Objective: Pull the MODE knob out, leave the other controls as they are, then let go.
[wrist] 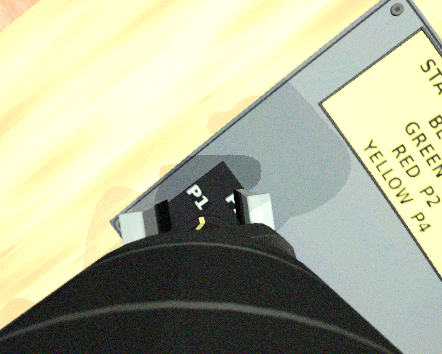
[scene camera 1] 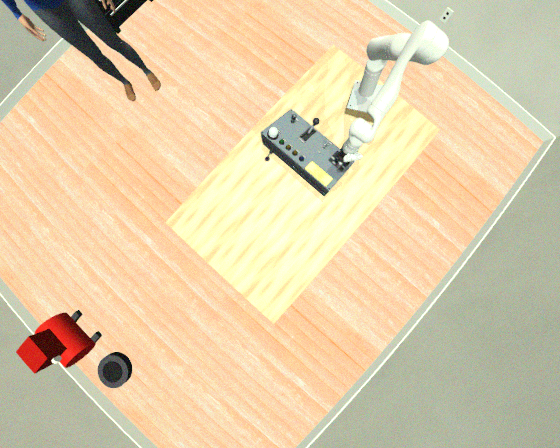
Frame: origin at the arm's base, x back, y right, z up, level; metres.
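Where they show: gripper, fingertip midpoint: [wrist: 202, 209] [scene camera 1: 342, 164]; arm's base at its link origin: [scene camera 1: 366, 90].
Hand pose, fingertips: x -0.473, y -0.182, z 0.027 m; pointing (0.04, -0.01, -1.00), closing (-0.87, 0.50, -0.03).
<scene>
Things, the pixels of their top centre, and the offset from my fingertips. "spot": a spot on its surface instead.
- black square plate at a spot on its surface: [wrist: 221, 176] spot: dx -0.026, dy -0.011, dz -0.002 m
- dark round knob at its top centre: [wrist: 205, 265] dx +0.019, dy +0.030, dz +0.021 m
- yellow card at its top centre: [scene camera 1: 319, 173] dx -0.140, dy +0.068, dz +0.046 m
- white round knob at a spot on its surface: [scene camera 1: 273, 132] spot: dx -0.138, dy +0.393, dz +0.079 m
- black-ball lever at its top centre: [scene camera 1: 316, 119] dx +0.078, dy +0.268, dz +0.063 m
- green button at a spot on its surface: [scene camera 1: 282, 142] spot: dx -0.139, dy +0.329, dz +0.050 m
- blue button at a spot on its surface: [scene camera 1: 301, 158] spot: dx -0.142, dy +0.191, dz +0.051 m
- small lever at a spot on its surface: [scene camera 1: 267, 158] spot: dx -0.226, dy +0.375, dz -0.086 m
The grey control panel [scene camera 1: 316, 149] [wrist: 310, 155] lies on the wooden table top. At its corner, in the wrist view, is a black square plate [wrist: 221, 176] with a white P1 and a second, partly covered label. A dark round knob [wrist: 215, 220] with a yellow mark shows on this plate between the fingers; most of it is hidden by the gripper body, and no MODE lettering is legible. How far the knob stands out cannot be told. My gripper [scene camera 1: 340, 159] [wrist: 202, 209] is open, one finger on each side of the knob, holding nothing.
The panel also bears a yellow card [scene camera 1: 319, 173] [wrist: 390, 115], a white round knob [scene camera 1: 273, 132], a black-ball lever [scene camera 1: 316, 121], a green button [scene camera 1: 282, 142] and a blue button [scene camera 1: 301, 158]. A small lever [scene camera 1: 267, 158] sticks out from its side.
</scene>
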